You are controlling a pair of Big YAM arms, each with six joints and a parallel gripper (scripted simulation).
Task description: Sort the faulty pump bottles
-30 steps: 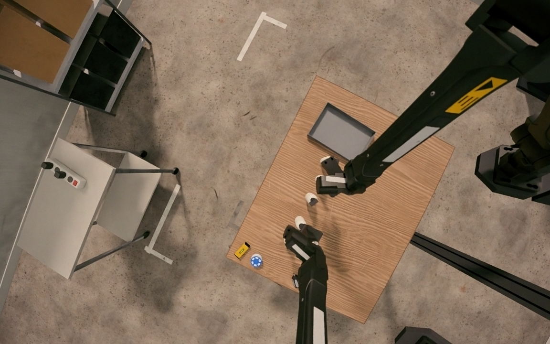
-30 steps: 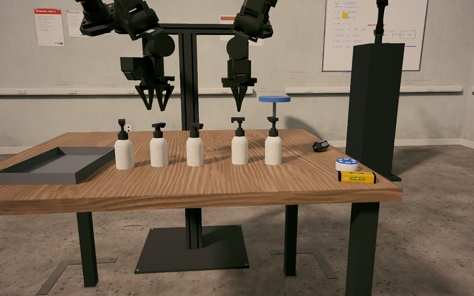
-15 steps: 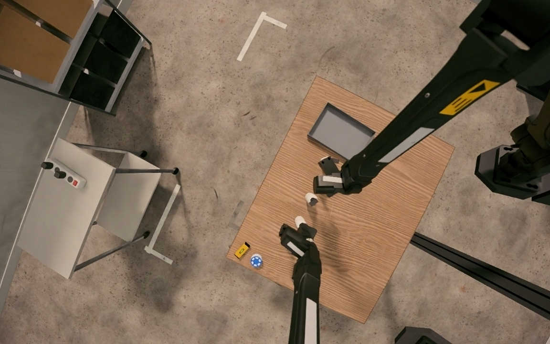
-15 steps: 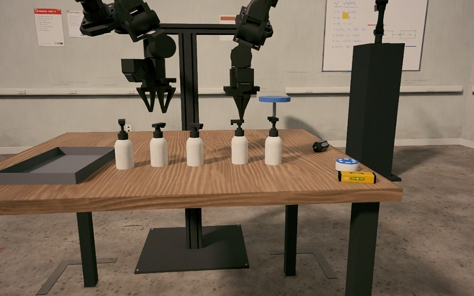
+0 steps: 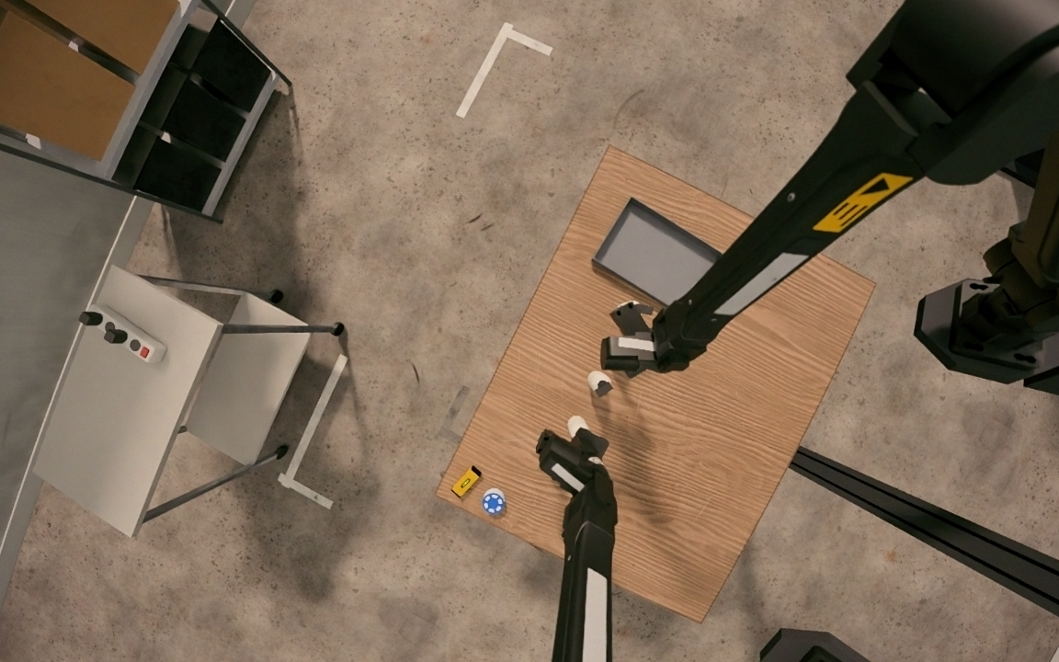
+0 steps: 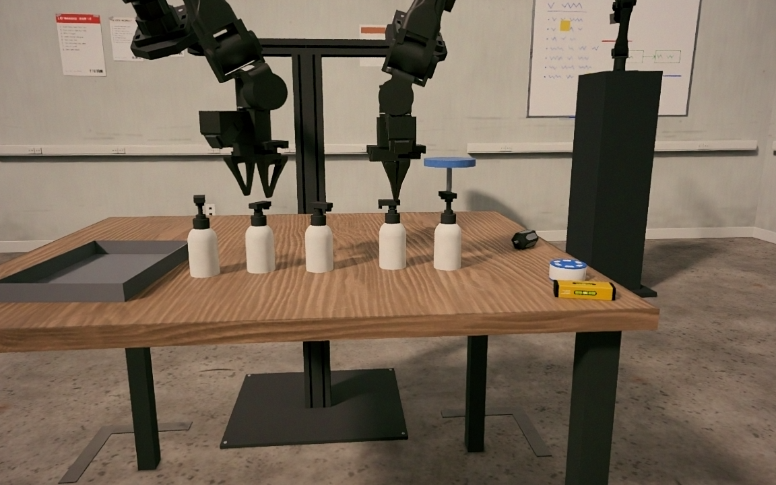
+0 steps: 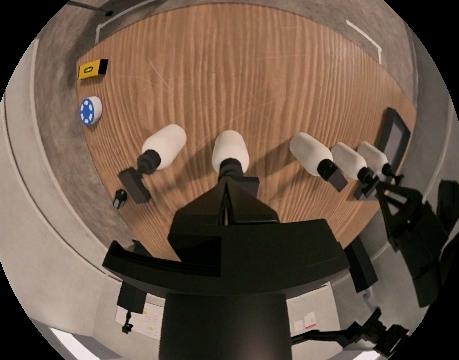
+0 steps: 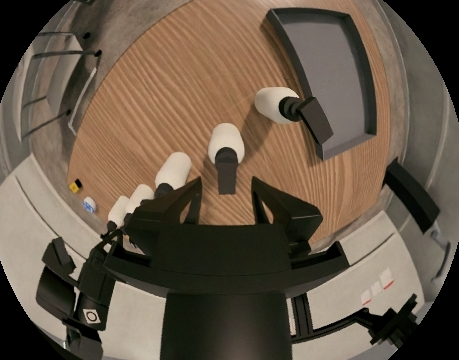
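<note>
Now: the grey tray 10 mm behind my right hand, 270 mm to the right of it and 140 mm below it. From my right hand the other things lie so: black object 90 mm behind, 540 mm to the left, 130 mm below.
</note>
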